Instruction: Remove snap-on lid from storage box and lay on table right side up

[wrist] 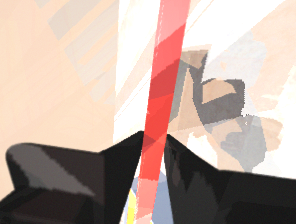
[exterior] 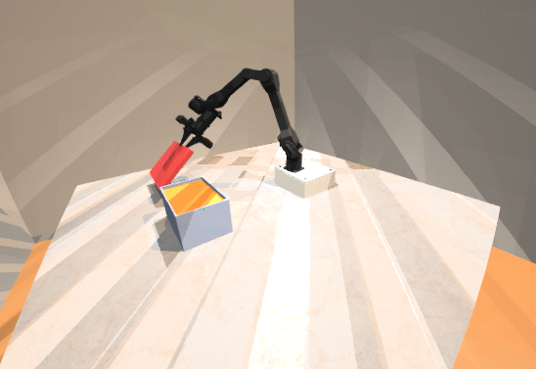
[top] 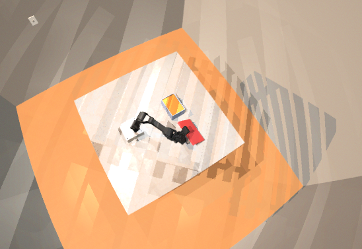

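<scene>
Now: the red lid 6 cm ahead of my gripper tip, 5 cm below it and 1 cm to the right of it. Also, from my gripper tip: grey-blue storage box 31 cm to the left, 11 cm below, 10 cm ahead.
</scene>
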